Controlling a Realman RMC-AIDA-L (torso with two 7-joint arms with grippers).
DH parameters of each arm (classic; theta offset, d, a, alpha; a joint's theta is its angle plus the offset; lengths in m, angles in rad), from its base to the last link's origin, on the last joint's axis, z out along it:
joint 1: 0 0.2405 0 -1.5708
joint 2: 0 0 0 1.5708
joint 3: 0 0.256 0 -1.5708
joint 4: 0 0 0 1.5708
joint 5: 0 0.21 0 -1.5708
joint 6: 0 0 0 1.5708
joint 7: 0 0.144 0 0
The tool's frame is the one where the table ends.
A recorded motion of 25 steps. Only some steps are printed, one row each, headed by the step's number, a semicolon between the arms.
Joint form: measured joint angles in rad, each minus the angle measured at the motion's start. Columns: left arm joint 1, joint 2, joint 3, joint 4, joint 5, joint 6, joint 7; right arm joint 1, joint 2, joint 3, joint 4, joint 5, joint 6, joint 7.
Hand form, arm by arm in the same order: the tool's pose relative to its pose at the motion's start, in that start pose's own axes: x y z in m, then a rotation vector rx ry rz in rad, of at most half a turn. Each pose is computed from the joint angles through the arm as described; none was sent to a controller.
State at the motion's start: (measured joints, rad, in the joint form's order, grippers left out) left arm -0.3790 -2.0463 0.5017 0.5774 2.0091 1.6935 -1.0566; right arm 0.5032 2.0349 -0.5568 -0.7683 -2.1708 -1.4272 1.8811
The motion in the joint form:
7: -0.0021 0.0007 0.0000 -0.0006 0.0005 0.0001 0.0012; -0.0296 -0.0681 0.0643 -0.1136 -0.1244 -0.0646 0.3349
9: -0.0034 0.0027 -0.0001 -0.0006 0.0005 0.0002 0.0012; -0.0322 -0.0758 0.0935 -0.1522 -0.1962 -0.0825 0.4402
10: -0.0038 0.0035 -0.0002 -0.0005 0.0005 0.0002 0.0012; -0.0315 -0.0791 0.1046 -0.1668 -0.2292 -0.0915 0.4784
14: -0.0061 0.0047 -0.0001 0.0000 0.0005 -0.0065 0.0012; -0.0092 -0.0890 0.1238 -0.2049 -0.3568 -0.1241 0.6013
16: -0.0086 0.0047 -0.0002 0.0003 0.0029 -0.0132 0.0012; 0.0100 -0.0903 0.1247 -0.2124 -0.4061 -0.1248 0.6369
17: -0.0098 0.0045 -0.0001 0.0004 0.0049 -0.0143 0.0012; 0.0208 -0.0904 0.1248 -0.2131 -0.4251 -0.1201 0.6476
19: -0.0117 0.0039 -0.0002 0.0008 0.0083 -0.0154 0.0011; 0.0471 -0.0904 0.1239 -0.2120 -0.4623 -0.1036 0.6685
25: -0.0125 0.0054 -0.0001 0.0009 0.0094 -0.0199 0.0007; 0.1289 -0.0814 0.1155 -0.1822 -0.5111 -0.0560 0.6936
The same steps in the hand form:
7: 0.0005 -0.0004 0.0004 -0.0014 -0.0001 0.0026; -0.0081 -0.0260 -0.0531 0.1455 0.0444 0.2552
9: 0.0011 -0.0011 0.0000 -0.0012 -0.0010 0.0048; -0.0066 -0.0322 -0.0666 0.2056 0.0682 0.3434
10: 0.0013 -0.0014 -0.0002 -0.0009 -0.0014 0.0056; -0.0058 -0.0344 -0.0718 0.2306 0.0815 0.3749
14: 0.0016 -0.0030 -0.0001 0.0042 -0.0050 0.0086; -0.0063 -0.0389 -0.0819 0.3106 0.1508 0.4630
16: 0.0016 -0.0041 0.0006 0.0076 -0.0097 0.0105; -0.0098 -0.0401 -0.0814 0.3413 0.1758 0.4781
17: 0.0016 -0.0042 0.0009 0.0068 -0.0116 0.0112; -0.0124 -0.0407 -0.0801 0.3537 0.1829 0.4785
19: 0.0016 -0.0044 0.0016 0.0049 -0.0143 0.0122; -0.0196 -0.0420 -0.0761 0.3798 0.1921 0.4741
25: 0.0015 -0.0054 0.0013 0.0086 -0.0182 0.0133; -0.0431 -0.0377 -0.0522 0.3866 0.1983 0.4357

